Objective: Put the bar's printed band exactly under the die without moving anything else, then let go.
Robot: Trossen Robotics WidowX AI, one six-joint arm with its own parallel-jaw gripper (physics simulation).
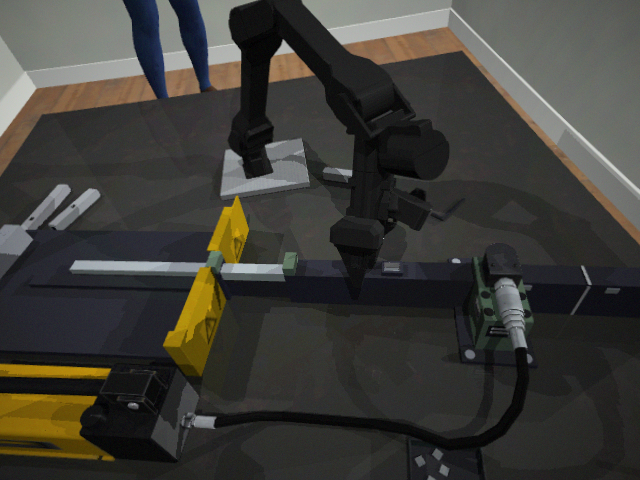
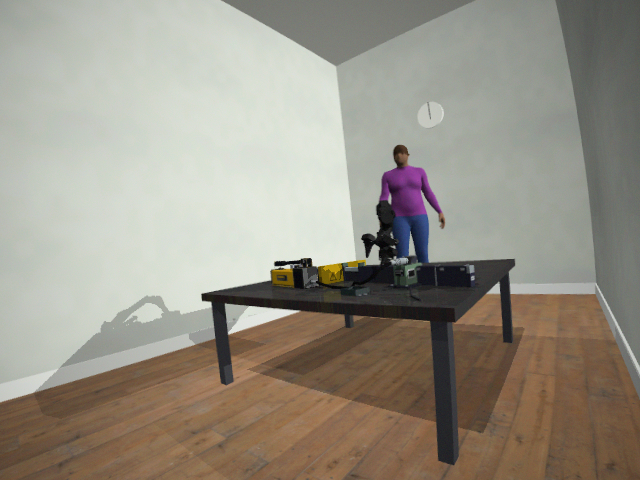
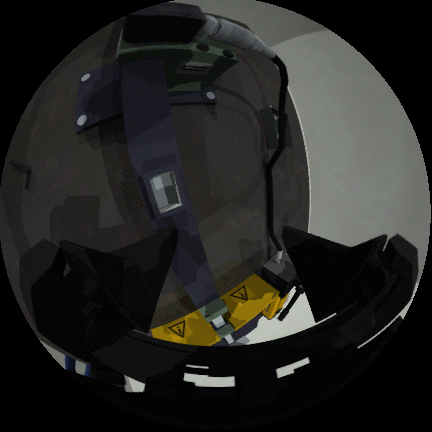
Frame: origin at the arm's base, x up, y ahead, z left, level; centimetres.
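Where they show: gripper, between the fingertips: (image 1: 364,277) (image 2: 373,261) (image 3: 231,232); arm's base, origin of its link: (image 1: 257,168).
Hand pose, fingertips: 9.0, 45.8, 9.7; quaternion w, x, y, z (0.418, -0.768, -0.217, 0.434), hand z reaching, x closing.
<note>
Each offset is from my fingertips to the centre of the thing, as dx, dy, dz. "*": to the spot under its first point.
A long dark navy bar @(* -2.9, +1.8, +8.8) (image 1: 423,281) (image 3: 149,120) lies across the table. Its printed band @(* -2.9, -2.1, +5.2) (image 1: 391,267) (image 3: 165,191), a small grey patch, sits well to the right of the die. The die is a pair of yellow plates with warning triangles @(* -2.3, -3.3, -25.4) (image 1: 196,319) (image 3: 241,298) straddling the bar's track at the left. A light grey strip with green end blocks (image 1: 251,271) runs through the plates. My gripper (image 1: 356,285) (image 3: 231,232) is open and empty. It is down at the bar, just left of the band, with a finger on either side.
A green clamp block with a grey connector @(* -1.0, +10.6, +14.1) (image 1: 491,310) holds the bar's right end. A black cable @(* -8.8, +16.5, -6.3) (image 1: 366,424) runs to a black and yellow machine @(-3.4, +2.2, -45.0) (image 1: 128,414). A small grey block @(-8.9, -33.9, +9.4) (image 1: 336,174) and an L-key @(-9.6, -17.6, +24.3) (image 1: 447,210) lie behind. A person (image 2: 409,200) stands beyond the table (image 2: 366,305).
</note>
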